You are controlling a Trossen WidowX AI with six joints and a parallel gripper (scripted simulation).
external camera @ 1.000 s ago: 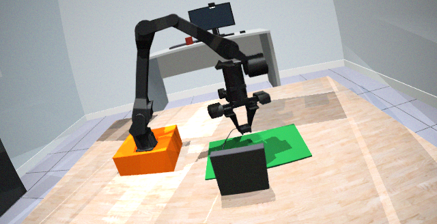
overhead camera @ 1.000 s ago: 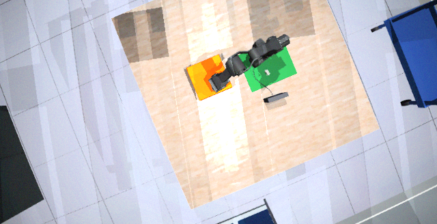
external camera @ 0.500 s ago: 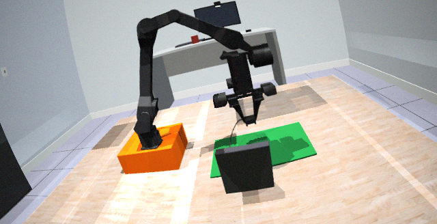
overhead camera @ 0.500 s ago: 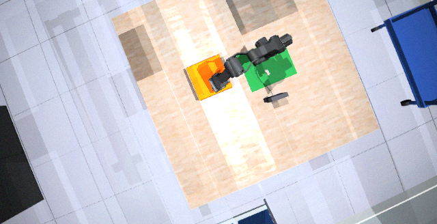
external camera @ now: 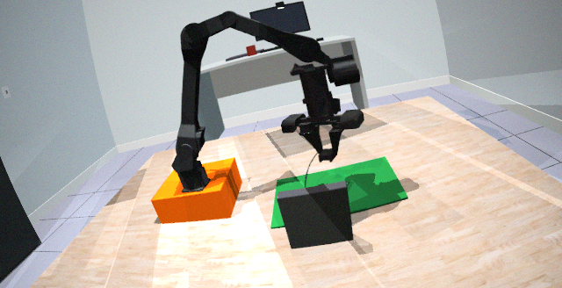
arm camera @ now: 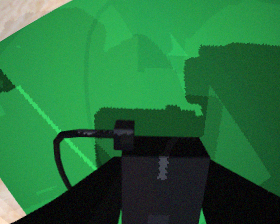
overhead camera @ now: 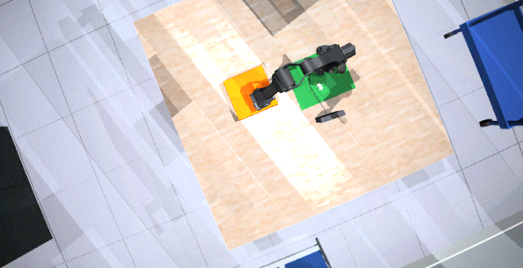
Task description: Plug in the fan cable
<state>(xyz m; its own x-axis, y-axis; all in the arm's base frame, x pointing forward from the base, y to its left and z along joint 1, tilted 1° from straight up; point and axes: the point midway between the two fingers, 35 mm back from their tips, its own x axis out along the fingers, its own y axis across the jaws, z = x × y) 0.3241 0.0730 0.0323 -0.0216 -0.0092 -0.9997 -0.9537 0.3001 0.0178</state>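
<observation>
Now: the green board 10 mm ahead of my gripper tip, 30 mm to the right of it and 90 mm below it. Also, from my gripper tip: black plug (10 mm to the right, 10 mm above); dark square fan (10 mm behind, 230 mm to the right, 20 mm below).
</observation>
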